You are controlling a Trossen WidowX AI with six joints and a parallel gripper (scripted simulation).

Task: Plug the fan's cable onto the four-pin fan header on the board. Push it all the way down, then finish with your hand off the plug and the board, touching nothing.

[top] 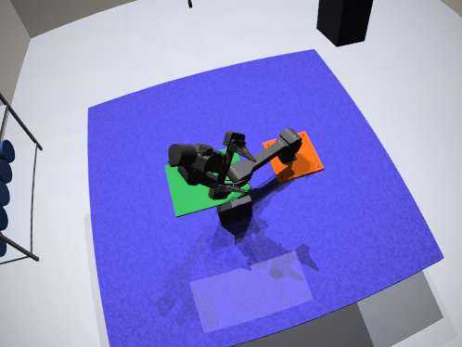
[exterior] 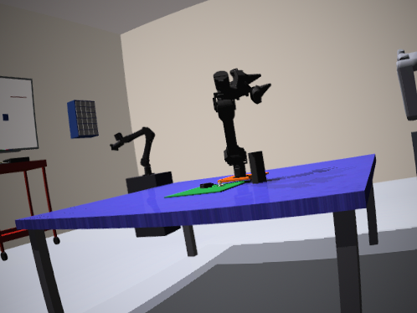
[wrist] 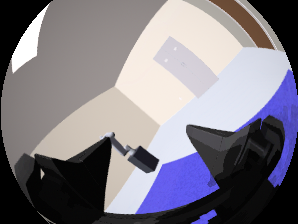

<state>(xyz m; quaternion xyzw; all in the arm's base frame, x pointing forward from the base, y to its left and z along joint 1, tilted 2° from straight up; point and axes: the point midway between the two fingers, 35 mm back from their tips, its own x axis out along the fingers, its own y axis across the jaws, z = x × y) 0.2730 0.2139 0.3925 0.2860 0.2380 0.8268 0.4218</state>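
Right now my gripper tip is 390 mm above the plug, 320 mm to the left of it and 20 mm short of it. The rest, counted from my gripper tip: black fan 340 mm below, 100 mm to the right, 30 mm ahead; then four-pin header 400 mm below, 250 mm to the right, 40 mm ahead; then green board 410 mm below, 290 mm to the right, 70 mm ahead.
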